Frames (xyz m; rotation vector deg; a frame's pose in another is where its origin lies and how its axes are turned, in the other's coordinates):
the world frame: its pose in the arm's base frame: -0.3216 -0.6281 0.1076 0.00 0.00 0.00
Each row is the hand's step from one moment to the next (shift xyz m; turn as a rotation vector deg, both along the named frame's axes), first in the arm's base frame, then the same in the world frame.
Working: the arm's base frame: its pose in the world frame: 0.3216 0.6281 -0.1076 0.00 0.00 0.00

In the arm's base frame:
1: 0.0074 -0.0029 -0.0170 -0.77 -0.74 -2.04
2: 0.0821 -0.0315 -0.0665 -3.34 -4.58 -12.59
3: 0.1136 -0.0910 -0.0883 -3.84 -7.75 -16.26
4: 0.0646 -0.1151 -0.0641 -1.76 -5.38 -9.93
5: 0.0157 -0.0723 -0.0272 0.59 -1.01 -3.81
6: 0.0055 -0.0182 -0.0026 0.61 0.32 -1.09
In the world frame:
1: 0.0074 -0.0029 -0.0170 -0.77 -0.74 -2.04
2: 0.0821 -0.0315 -0.0665 -3.34 -4.58 -12.59
3: 0.1136 -0.0910 -0.0883 -3.84 -7.75 -16.26
4: 0.0646 -0.1151 -0.0641 -1.76 -5.38 -9.93
5: 0.0157 -0.0723 -0.0272 0.59 -1.01 -3.81
6: 0.0055 -0.0182 -0.0026 0.61 0.32 -1.09

